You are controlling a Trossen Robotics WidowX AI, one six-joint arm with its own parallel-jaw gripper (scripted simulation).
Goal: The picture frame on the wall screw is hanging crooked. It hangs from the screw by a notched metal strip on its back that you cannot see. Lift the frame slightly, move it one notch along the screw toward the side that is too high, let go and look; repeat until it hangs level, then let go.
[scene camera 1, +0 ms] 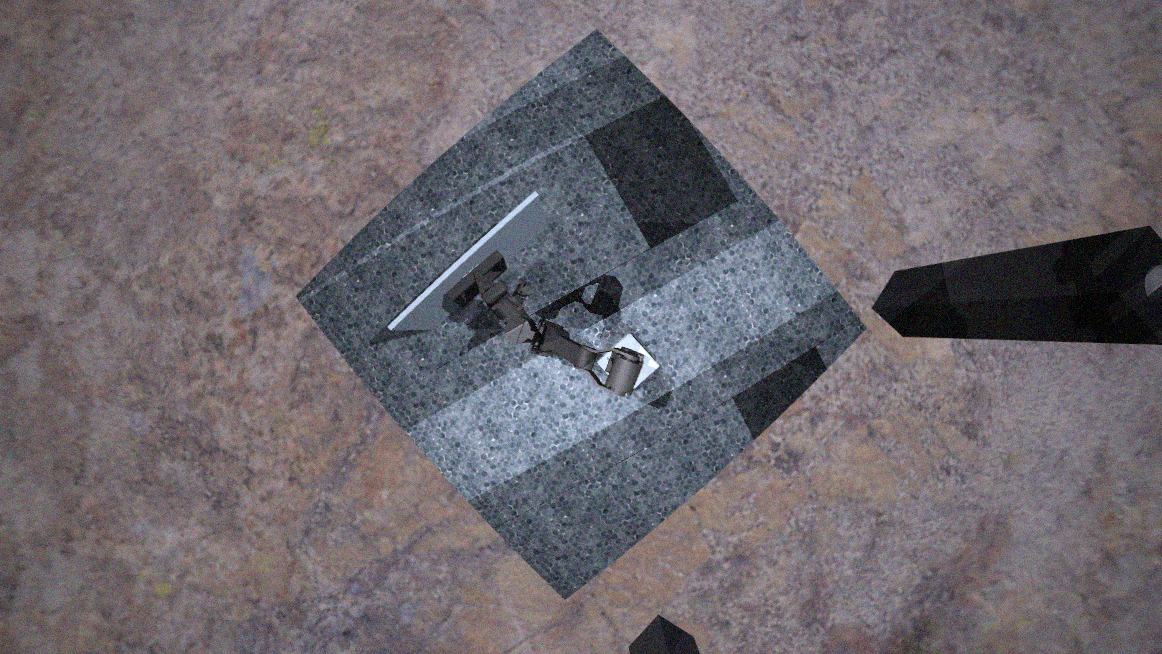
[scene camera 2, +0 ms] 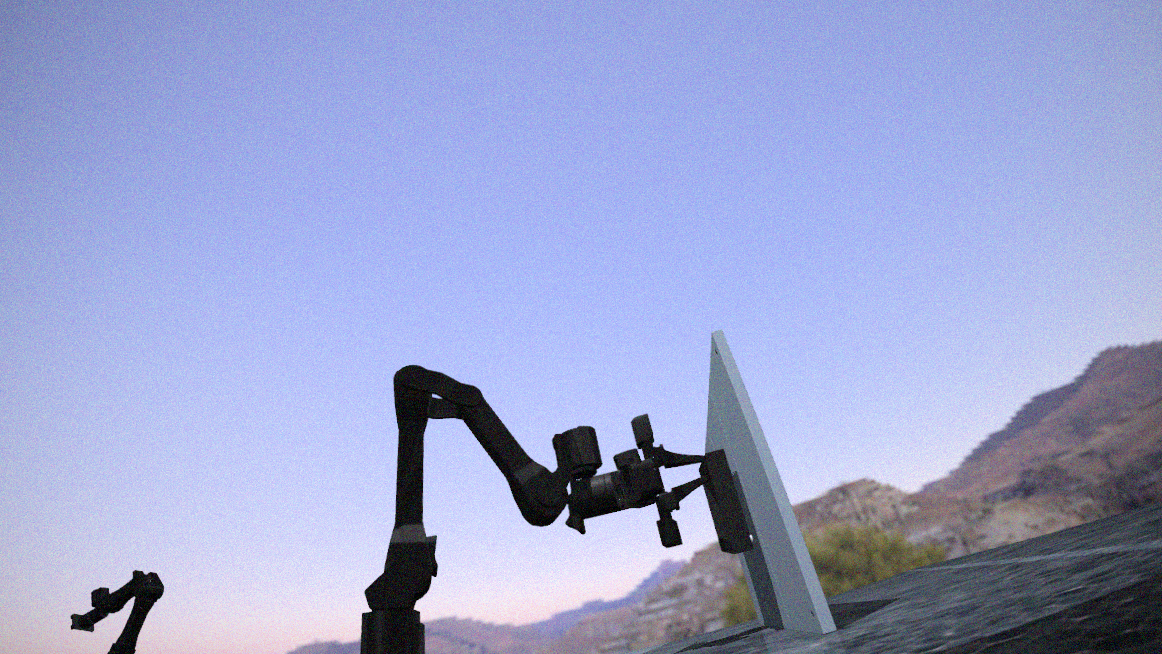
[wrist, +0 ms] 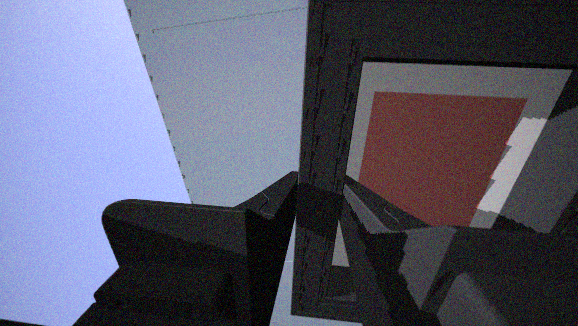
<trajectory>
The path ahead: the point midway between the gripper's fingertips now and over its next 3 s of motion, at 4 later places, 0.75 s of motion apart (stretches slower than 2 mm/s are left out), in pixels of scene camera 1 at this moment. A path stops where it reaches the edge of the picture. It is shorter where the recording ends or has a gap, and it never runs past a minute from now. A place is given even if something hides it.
My gripper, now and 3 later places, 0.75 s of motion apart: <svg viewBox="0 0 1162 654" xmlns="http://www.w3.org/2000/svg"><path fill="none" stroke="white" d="M475 273L476 274L508 317L529 330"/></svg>
</trajectory>
